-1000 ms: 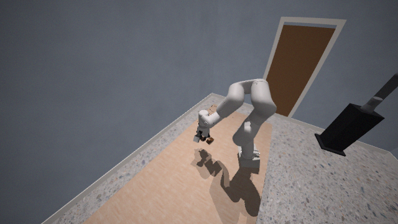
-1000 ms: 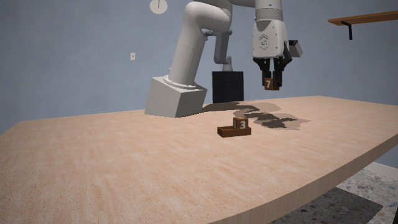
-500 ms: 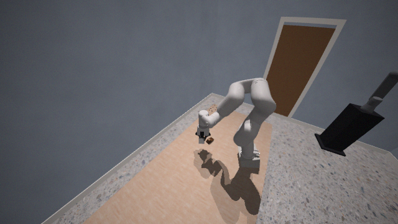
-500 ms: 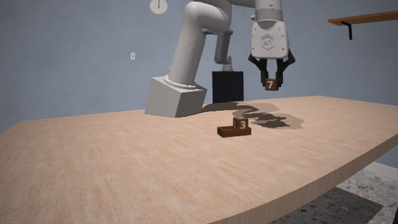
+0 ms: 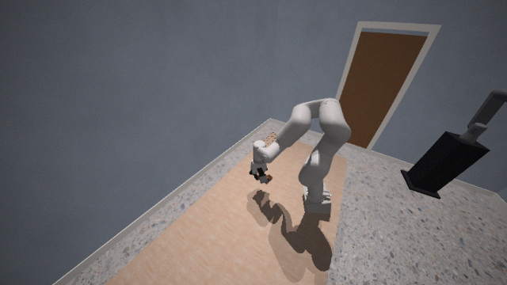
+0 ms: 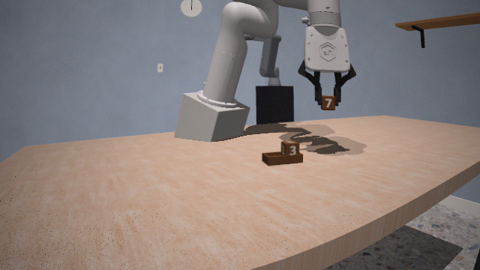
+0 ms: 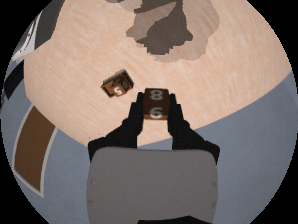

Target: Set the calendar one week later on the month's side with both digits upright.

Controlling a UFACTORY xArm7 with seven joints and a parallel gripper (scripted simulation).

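Right now the cube is 10 mm below my hand. Also, from my hand: brown wooden tray 30 mm behind, 100 mm to the right, 120 mm below.
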